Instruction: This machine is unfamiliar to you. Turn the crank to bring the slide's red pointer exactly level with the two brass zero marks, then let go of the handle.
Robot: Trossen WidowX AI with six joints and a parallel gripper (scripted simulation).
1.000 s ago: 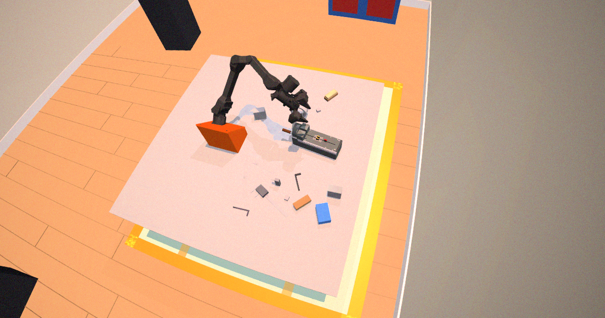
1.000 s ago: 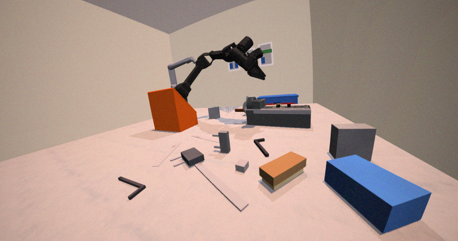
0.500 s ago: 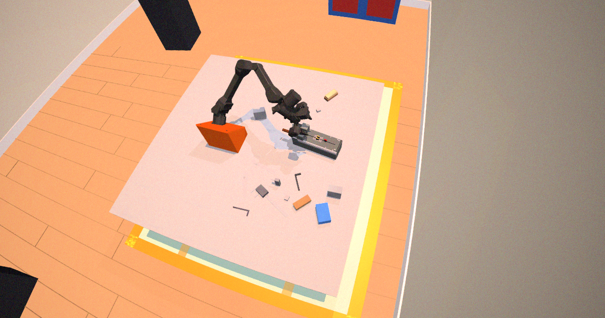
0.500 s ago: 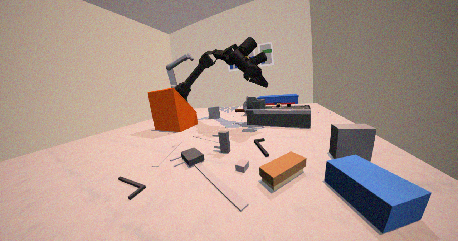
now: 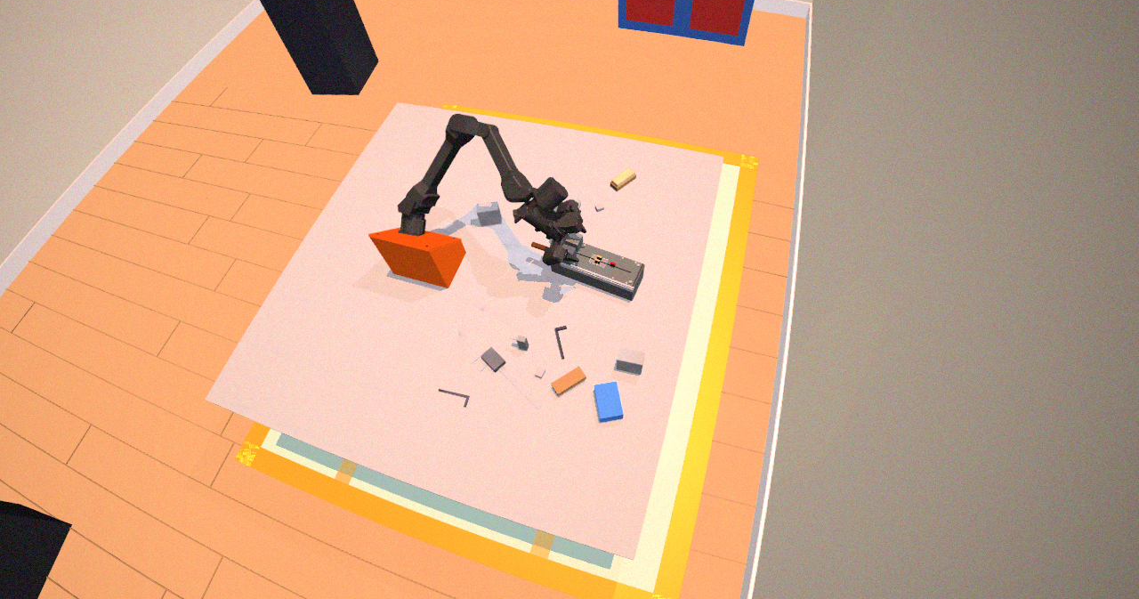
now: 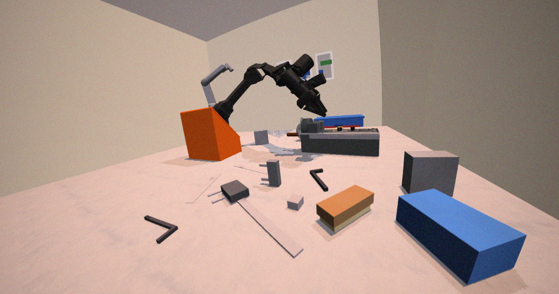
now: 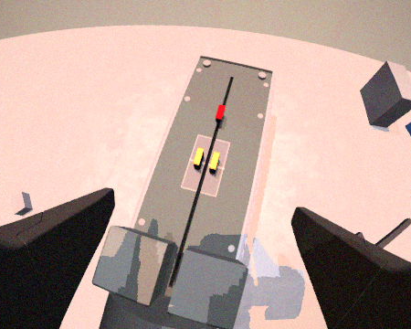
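Now: gripper tip 14 cm past the crank handle, 7 cm above it and 4 cm to the right of it. Also, from my gripper tip: red pointer 9 cm ahead, 6 cm below, 1 cm to the right; blue block 39 cm to the right, 12 cm below, 12 cm ahead.
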